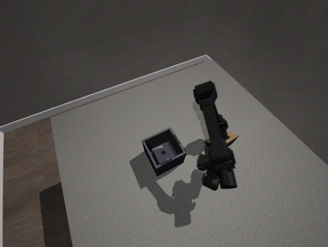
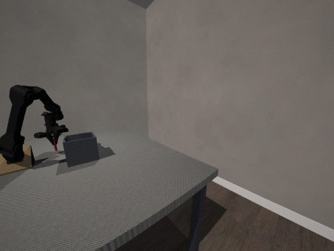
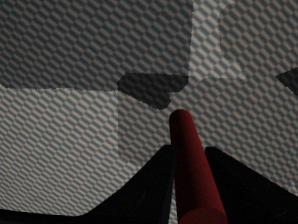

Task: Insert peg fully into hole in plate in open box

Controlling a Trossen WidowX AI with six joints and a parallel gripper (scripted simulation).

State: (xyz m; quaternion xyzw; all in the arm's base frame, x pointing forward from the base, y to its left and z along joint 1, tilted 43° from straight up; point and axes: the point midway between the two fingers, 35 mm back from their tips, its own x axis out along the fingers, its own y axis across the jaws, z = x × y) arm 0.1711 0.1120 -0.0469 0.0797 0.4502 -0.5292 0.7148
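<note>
Now: hand 15 cm short of the grey plate, 21 cm to the left of it and 5 cm above it. Also, from my hand: red peg 4 cm below.
</note>
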